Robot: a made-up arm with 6 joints. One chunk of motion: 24 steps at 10 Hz.
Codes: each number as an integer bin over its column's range. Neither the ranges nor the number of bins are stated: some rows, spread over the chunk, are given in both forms.
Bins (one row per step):
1: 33 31 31 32 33 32
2: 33 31 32 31 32 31
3: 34 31 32 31 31 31
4: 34 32 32 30 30 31
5: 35 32 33 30 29 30
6: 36 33 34 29 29 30
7: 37 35 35 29 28 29
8: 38 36 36 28 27 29
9: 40 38 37 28 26 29
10: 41 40 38 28 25 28
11: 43 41 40 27 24 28
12: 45 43 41 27 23 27
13: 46 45 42 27 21 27
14: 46 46 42 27 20 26
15: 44 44 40 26 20 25
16: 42 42 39 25 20 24
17: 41 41 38 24 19 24
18: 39 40 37 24 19 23
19: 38 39 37 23 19 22
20: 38 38 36 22 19 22
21: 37 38 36 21 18 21
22: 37 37 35 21 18 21
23: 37 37 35 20 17 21
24: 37 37 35 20 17 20
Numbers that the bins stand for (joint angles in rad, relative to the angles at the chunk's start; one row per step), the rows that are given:
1: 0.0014 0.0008 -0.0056 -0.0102 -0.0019 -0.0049
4: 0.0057 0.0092 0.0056 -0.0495 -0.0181 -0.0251
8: 0.0229 0.0429 0.0500 -0.0889 -0.0343 -0.0654
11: 0.0443 0.0849 0.0944 -0.1086 -0.0505 -0.0856
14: 0.0571 0.1270 0.1167 -0.1086 -0.0721 -0.1259
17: 0.0357 0.0849 0.0722 -0.1676 -0.0775 -0.1662
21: 0.0186 0.0597 0.0500 -0.2267 -0.0829 -0.2267
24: 0.0186 0.0513 0.0389 -0.2463 -0.0883 -0.2468
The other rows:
2: 0.0014 0.0008 0.0056 -0.0298 -0.0073 -0.0251
3: 0.0057 0.0008 0.0056 -0.0298 -0.0127 -0.0251
5: 0.0100 0.0092 0.0167 -0.0495 -0.0235 -0.0452
6: 0.0143 0.0176 0.0278 -0.0692 -0.0235 -0.0452
7: 0.0186 0.0344 0.0389 -0.0692 -0.0289 -0.0654
9: 0.0314 0.0597 0.0611 -0.0889 -0.0397 -0.0654
10: 0.0357 0.0765 0.0722 -0.0889 -0.0451 -0.0856
12: 0.0529 0.1017 0.1056 -0.1086 -0.0559 -0.1057
13: 0.0571 0.1186 0.1167 -0.1086 -0.0667 -0.1057
15: 0.0486 0.1102 0.0944 -0.1283 -0.0721 -0.1460
16: 0.0400 0.0933 0.0833 -0.1479 -0.0721 -0.1662
18: 0.0271 0.0765 0.0611 -0.1676 -0.0775 -0.1863
19: 0.0229 0.0681 0.0611 -0.1873 -0.0775 -0.2065
20: 0.0229 0.0597 0.0500 -0.2070 -0.0775 -0.2065
22: 0.0186 0.0513 0.0389 -0.2267 -0.0829 -0.2267
23: 0.0186 0.0513 0.0389 -0.2463 -0.0883 -0.2267

